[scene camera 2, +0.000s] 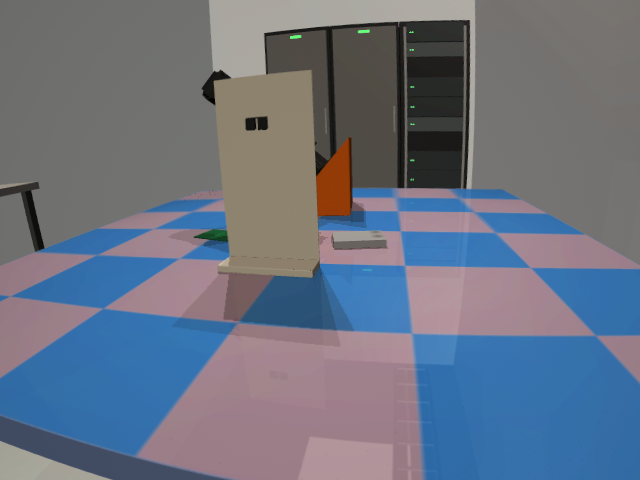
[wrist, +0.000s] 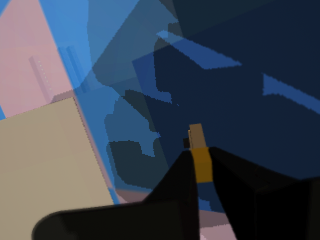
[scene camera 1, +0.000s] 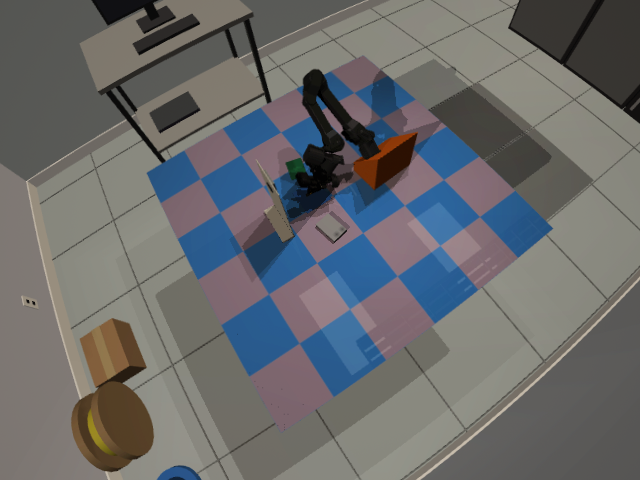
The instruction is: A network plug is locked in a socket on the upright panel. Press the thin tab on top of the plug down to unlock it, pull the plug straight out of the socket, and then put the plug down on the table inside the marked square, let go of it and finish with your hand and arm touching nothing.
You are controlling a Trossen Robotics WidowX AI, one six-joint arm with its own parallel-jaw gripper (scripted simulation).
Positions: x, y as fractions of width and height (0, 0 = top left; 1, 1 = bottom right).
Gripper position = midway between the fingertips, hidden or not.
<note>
In view: the gripper (scene camera 1: 0.48, 0.40), a network plug (wrist: 0.61, 0.59), a flat grey box (scene camera 2: 0.55, 0.50) and an upright panel (scene camera 2: 0.41, 0.26).
The gripper is seen too in the wrist view (wrist: 0.62, 0.66). The upright panel also shows in the wrist view (wrist: 0.17, 0.70) and in scene camera 1 (scene camera 1: 0.43, 0.45). Scene camera 2 does not show the network plug, which is hidden by the upright panel. The wrist view misses the flat grey box: it is out of frame.
</note>
